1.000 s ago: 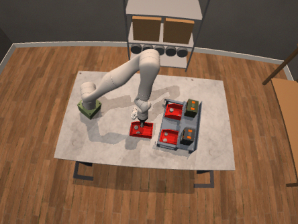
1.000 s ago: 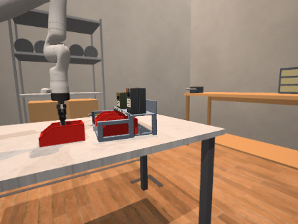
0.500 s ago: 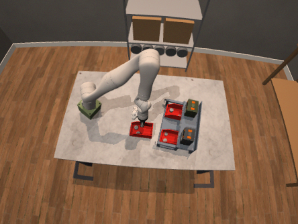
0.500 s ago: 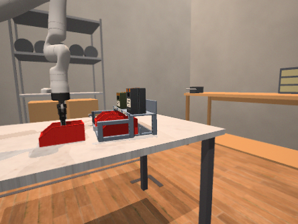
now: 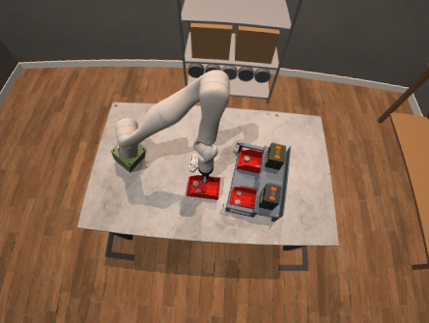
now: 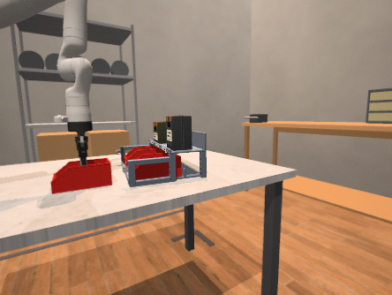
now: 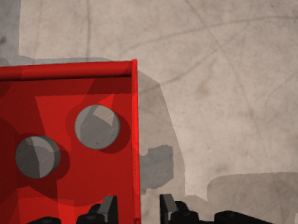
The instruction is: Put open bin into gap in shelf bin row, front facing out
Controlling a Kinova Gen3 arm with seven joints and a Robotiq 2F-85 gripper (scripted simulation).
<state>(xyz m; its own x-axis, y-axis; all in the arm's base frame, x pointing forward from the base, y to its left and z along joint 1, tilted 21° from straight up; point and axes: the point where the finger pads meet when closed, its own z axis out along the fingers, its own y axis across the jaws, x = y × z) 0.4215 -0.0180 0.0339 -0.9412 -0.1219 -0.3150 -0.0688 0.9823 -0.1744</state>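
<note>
Right now my hand is 8 cm to the left of the grey round part, 6 cm above it and 2 cm past it. From my hand the other things lie so: black tool case (33 cm ahead, 9 cm above, 8 cm to the right); grey shelf (27 cm ahead, 4 cm to the left).
</note>
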